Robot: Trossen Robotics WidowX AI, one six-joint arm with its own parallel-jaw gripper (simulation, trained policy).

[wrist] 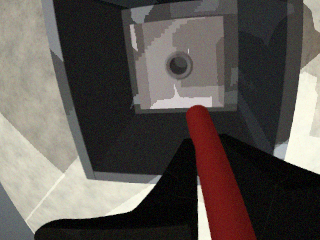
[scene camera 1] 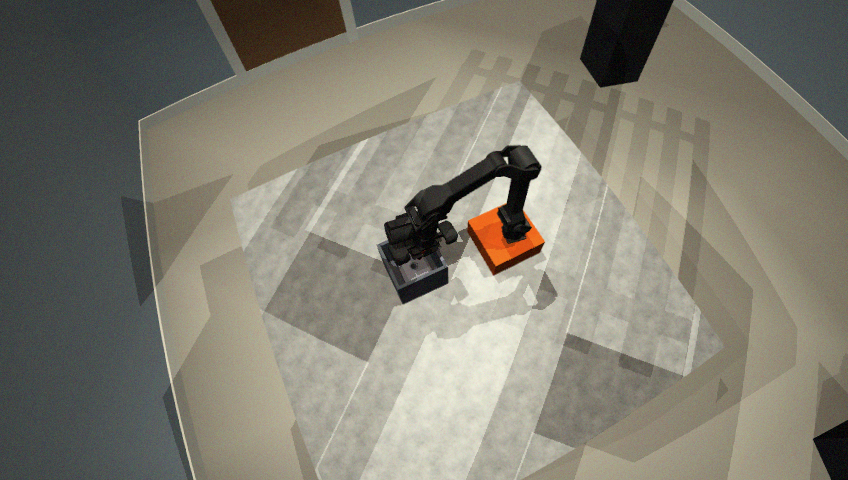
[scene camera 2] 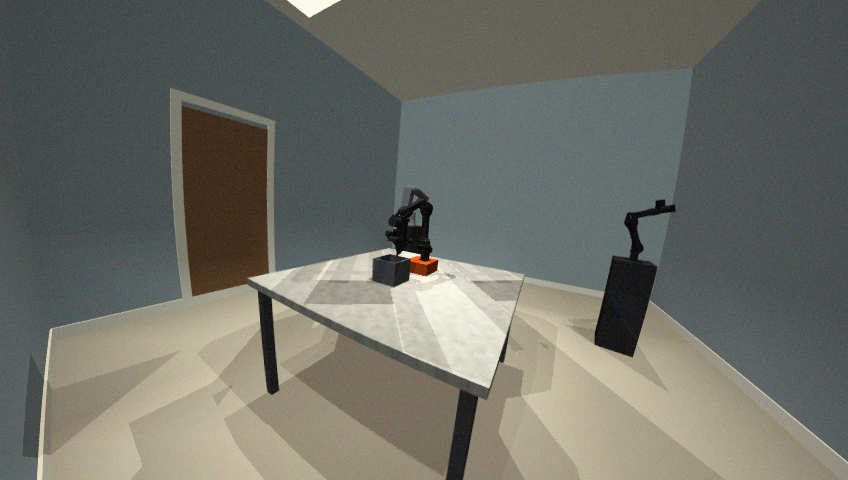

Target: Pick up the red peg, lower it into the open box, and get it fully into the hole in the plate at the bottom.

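My gripper is in sight here, and the wrist view shows it too. I can also see a dark box, along with a pale plate.
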